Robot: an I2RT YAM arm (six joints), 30 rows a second.
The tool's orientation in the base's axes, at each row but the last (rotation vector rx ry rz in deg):
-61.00, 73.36, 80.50
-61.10, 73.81, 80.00
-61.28, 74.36, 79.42
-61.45, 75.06, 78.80
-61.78, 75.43, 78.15
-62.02, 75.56, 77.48
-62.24, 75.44, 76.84
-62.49, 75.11, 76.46
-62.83, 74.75, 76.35
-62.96, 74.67, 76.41
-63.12, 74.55, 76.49
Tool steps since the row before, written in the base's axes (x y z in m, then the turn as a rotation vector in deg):
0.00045, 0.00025, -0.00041, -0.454, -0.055, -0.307
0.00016, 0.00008, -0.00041, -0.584, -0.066, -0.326
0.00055, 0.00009, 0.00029, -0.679, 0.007, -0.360
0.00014, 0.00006, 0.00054, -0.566, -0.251, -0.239
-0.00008, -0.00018, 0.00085, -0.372, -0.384, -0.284
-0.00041, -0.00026, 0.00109, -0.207, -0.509, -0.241
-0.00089, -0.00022, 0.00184, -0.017, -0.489, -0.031
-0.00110, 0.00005, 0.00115, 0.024, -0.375, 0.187
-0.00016, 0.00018, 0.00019, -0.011, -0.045, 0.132
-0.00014, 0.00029, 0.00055, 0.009, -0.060, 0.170
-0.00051, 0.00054, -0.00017, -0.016, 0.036, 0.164
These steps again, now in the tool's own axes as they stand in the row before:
0.00033, -0.00053, 0.00021, 0.385, 0.387, -0.074
0.00038, -0.00024, 0.00005, 0.428, 0.511, -0.086
-0.00038, -0.00049, 0.00011, 0.484, 0.597, -0.015
-0.00055, -0.00003, 0.00009, 0.330, 0.511, -0.266
-0.00083, 0.00024, -0.00014, 0.332, 0.312, -0.399
-0.00101, 0.00060, -0.00023, 0.255, 0.156, -0.520
-0.00167, 0.00119, -0.00017, 0.016, 0.006, -0.490
-0.00095, 0.00128, 0.00007, -0.201, 0.003, -0.368
-0.00016, 0.00019, 0.00018, -0.130, 0.031, -0.041
-0.00051, 0.00023, 0.00031, -0.171, 0.018, -0.054
0.00027, 0.00048, 0.00053, -0.158, 0.042, 0.041

